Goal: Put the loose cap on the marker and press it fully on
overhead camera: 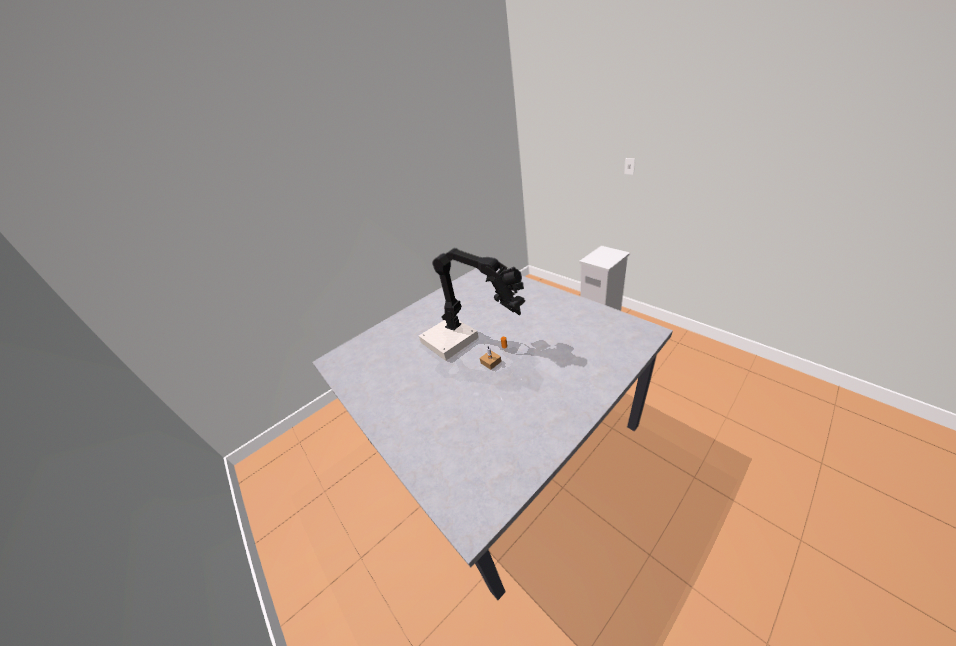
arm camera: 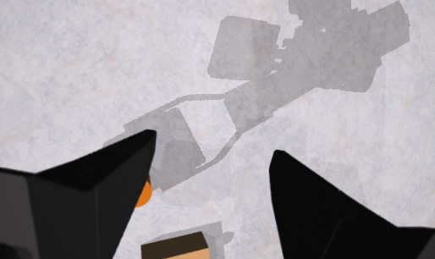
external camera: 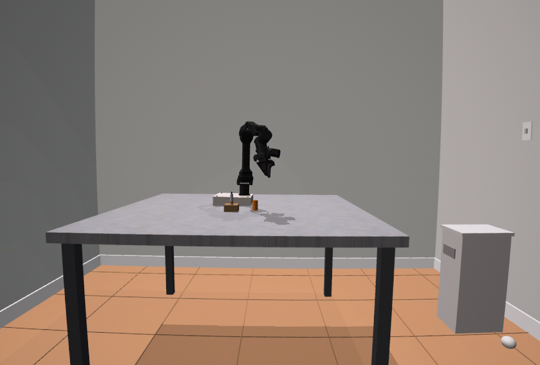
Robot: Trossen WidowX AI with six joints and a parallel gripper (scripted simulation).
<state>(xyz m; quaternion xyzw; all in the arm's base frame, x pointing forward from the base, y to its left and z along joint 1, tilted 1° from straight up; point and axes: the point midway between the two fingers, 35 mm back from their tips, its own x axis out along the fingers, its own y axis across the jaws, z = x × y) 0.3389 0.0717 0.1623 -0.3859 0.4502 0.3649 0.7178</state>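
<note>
My gripper tip is now 50 mm past the orange cap, 60 mm to the left of it and 150 mm above it. From my gripper tip the other things lie so: holder block: 50 mm behind, 180 mm to the right, 160 mm below.
</note>
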